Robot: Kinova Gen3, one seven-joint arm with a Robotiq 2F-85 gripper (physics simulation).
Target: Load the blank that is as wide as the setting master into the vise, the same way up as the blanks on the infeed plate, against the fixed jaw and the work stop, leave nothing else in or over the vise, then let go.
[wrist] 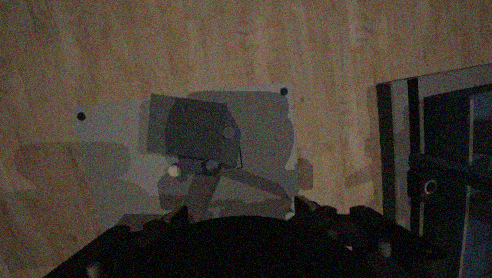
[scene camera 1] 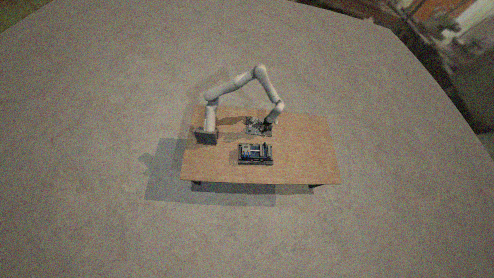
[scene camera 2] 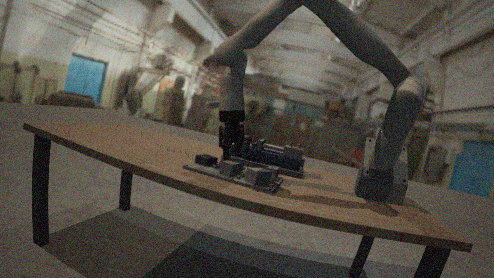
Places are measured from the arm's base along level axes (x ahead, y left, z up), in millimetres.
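Where they show: gripper, fingertip midpoint: (wrist: 241, 213) (scene camera 1: 262, 128) (scene camera 2: 233, 159); arm's base, link origin: (scene camera 1: 209, 130) (scene camera 2: 380, 159).
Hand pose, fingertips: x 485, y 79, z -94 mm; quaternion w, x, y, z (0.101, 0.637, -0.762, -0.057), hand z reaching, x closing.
Note:
Each offset is from my fingertips to the top centre of the thing. "pt": to the spot under its first point. Level surfaces: height alone.
The grey infeed plate {23 mm back, 39 mm left, 29 mm down} (scene camera 1: 253, 132) (scene camera 2: 197, 168) (wrist: 102, 138) lies on the wooden table {38 mm down} (scene camera 1: 300, 155) behind the blue vise {83 mm back, 249 mm right, 62 mm up} (scene camera 1: 255, 153) (scene camera 2: 276, 157) (wrist: 444, 131). In scene camera 2, a dark block {76 mm ahead, 23 mm left, 5 mm down} (scene camera 2: 206, 159) and two grey blanks {12 mm back, 81 mm left, 6 mm up} (scene camera 2: 230, 168) {91 mm back, 97 mm left, 6 mm up} (scene camera 2: 258, 176) stand on the plate. The wrist view shows one grey blank {pt 76 mm ahead, 22 mm left, 5 mm down} (wrist: 188, 127) between pale pins. My gripper (scene camera 1: 265, 128) (scene camera 2: 231, 153) (wrist: 241, 213) is open and lowered close to the plate, just behind the middle blank. What lies under the fingers is hidden. A grey block {177 mm back, 240 mm right, 58 mm up} (scene camera 1: 246, 148) (scene camera 2: 293, 151) sits at one end of the vise.
The robot base (scene camera 1: 206, 135) (scene camera 2: 380, 183) stands on the table's corner near the plate. The vise's dark base plate and jaw bar fill the right edge of the wrist view. The table edge runs close behind the infeed plate.

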